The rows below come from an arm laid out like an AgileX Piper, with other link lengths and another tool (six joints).
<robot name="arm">
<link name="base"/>
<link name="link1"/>
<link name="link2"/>
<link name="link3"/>
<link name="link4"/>
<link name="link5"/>
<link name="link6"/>
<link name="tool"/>
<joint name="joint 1" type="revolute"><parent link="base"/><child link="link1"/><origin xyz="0 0 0.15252" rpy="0 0 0"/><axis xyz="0 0 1"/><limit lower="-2.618" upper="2.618"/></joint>
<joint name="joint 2" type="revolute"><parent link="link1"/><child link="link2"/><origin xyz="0 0 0" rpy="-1.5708 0 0"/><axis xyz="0 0 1"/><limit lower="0" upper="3.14"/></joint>
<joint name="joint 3" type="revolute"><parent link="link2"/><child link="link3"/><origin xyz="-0.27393 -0.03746 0" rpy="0 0 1.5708"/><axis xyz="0 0 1"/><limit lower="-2.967" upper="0"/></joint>
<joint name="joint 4" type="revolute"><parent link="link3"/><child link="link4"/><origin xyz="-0.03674 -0.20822 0" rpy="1.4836 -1.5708 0"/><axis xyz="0 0 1"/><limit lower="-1.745" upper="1.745"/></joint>
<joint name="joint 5" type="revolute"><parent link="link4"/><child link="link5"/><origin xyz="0 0 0" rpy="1.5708 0 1.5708"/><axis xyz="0 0 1"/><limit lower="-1.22" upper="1.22"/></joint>
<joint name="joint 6" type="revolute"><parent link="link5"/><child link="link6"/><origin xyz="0 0.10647 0" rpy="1.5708 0 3.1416"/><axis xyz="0 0 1"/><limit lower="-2.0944" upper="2.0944"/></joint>
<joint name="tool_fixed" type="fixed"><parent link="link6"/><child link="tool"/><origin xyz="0.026 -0.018 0.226" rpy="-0.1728 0 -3.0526"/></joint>
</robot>
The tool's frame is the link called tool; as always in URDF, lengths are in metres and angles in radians.
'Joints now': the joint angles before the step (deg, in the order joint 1, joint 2, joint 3, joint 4, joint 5, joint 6). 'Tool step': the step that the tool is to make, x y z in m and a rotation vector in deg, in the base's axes. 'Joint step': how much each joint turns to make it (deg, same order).
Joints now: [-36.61 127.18 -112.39 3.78 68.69 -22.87]
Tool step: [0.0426 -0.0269 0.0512 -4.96 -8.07 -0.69]
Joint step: [0.00 -0.92 -8.73 0.64 0.17 0.68]
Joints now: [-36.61 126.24 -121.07 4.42 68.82 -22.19]
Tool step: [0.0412 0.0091 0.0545 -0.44 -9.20 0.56]
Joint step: [0.43 -2.59 -5.19 5.02 0.09 0.23]
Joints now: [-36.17 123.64 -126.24 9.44 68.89 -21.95]
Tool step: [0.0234 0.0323 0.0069 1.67 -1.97 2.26]
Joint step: [3.11 -0.16 -0.75 1.88 0.03 1.31]
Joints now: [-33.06 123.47 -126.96 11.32 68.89 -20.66]
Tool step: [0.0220 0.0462 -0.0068 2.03 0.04 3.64]
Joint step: [4.81 0.78 0.00 0.99 0.00 1.54]
